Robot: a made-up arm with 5 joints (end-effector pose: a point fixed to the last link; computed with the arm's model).
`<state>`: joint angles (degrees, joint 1 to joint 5).
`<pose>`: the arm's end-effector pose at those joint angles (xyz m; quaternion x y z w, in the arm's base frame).
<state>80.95 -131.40 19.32 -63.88 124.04</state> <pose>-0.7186 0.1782 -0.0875 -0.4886 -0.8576 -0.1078 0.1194</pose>
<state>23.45 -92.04 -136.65 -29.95 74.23</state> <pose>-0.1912 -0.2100 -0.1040 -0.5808 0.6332 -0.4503 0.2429</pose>
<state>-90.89 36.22 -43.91 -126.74 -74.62</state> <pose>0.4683 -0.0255 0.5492 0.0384 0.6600 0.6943 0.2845</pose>
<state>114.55 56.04 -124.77 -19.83 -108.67</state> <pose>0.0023 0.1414 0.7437 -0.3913 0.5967 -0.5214 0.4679</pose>
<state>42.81 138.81 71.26 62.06 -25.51</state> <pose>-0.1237 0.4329 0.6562 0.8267 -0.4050 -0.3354 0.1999</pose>
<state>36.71 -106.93 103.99 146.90 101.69</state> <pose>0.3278 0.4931 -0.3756 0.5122 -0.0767 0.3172 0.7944</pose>
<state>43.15 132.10 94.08 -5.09 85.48</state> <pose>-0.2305 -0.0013 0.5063 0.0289 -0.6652 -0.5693 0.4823</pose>
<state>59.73 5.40 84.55 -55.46 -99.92</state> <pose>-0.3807 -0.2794 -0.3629 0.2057 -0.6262 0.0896 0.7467</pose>
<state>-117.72 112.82 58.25 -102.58 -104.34</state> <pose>0.5922 0.0447 0.4870 0.1561 0.0602 -0.9785 0.1206</pose>
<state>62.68 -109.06 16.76 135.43 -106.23</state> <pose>-0.7028 0.3485 -0.3409 -0.2171 0.0992 -0.4718 0.8488</pose>
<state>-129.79 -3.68 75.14 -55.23 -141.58</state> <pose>0.4697 0.0099 -0.4677 0.5061 0.4441 0.6719 0.3086</pose>
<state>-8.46 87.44 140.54 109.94 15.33</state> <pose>-0.3045 0.0886 0.6199 0.8346 -0.5168 0.1864 0.0399</pose>
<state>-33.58 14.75 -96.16 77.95 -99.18</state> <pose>-0.3809 0.2156 0.7380 0.2708 0.7496 -0.2663 0.5420</pose>
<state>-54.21 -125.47 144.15 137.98 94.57</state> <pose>0.2465 -0.5089 -0.2442 0.2027 -0.6009 -0.5610 0.5321</pose>
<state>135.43 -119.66 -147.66 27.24 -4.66</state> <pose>0.0170 0.0624 -0.4140 -0.2823 -0.1885 -0.5587 0.7567</pose>
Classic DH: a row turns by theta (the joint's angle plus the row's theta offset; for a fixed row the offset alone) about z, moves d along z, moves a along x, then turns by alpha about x. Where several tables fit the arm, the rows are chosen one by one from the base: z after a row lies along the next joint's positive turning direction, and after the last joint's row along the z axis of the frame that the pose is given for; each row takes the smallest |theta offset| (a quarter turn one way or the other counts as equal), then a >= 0, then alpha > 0; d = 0 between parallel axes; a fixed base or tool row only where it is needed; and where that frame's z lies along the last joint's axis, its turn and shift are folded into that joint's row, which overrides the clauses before.
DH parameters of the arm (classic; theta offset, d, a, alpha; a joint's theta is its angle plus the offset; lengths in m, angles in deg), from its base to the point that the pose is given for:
joint 1: 0 0.098 -0.036 -90
joint 2: -90 0.2 0.024 90
joint 3: 0 0.4 0.1 -90
joint 4: 90 0.451 0.032 90
joint 5: 74.42 0 -0.1526 0
tool (fixed): -74.42 -0.131 0 0

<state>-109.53 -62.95 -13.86 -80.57 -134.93</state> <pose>0.8280 0.0664 -0.0590 -0.3236 0.8935 0.2530 0.1813</pose>
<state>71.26 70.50 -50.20 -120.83 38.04</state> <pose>-0.1198 0.3018 0.5524 0.0699 -0.3810 0.4243 0.8185</pose>
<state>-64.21 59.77 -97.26 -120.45 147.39</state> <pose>-0.0371 -0.2899 0.6794 -0.3208 0.0923 -0.1826 0.9248</pose>
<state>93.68 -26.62 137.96 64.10 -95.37</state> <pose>0.1028 -0.3480 -0.5313 -0.0631 -0.6629 -0.6691 0.3298</pose>
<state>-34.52 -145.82 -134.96 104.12 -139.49</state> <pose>-0.0147 -0.3929 -0.4631 -0.2143 -0.5030 -0.3179 0.7746</pose>
